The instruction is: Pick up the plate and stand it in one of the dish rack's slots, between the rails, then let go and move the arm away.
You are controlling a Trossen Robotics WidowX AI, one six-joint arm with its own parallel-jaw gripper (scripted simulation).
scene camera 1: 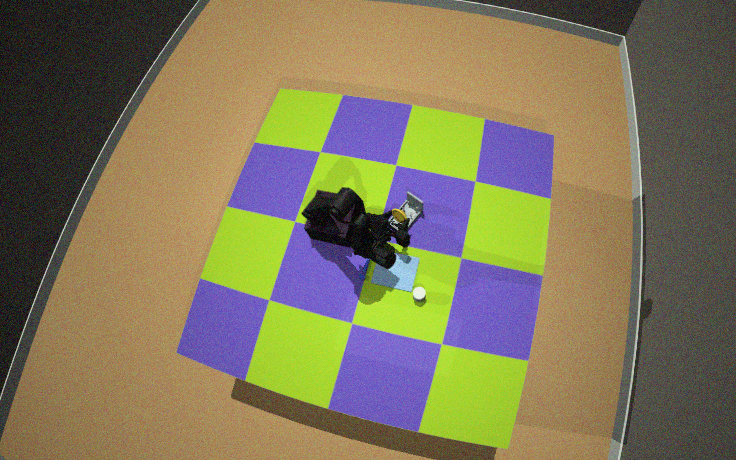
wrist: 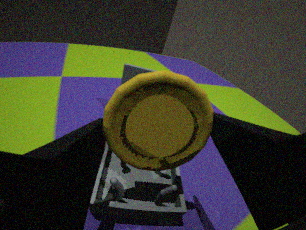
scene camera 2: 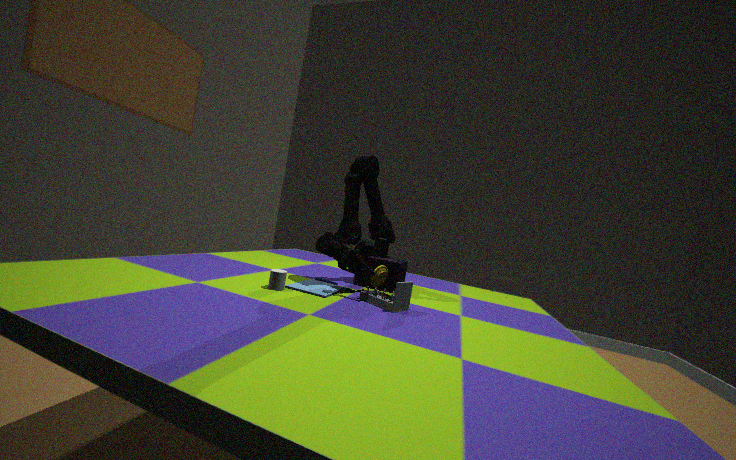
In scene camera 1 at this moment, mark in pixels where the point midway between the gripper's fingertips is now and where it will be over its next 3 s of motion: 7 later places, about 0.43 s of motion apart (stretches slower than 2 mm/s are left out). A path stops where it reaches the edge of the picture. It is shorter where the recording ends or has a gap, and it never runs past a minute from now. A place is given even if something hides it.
The gripper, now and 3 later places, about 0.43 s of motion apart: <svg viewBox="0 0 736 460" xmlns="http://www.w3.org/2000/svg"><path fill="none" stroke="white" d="M401 214L401 216L402 213L403 204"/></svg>
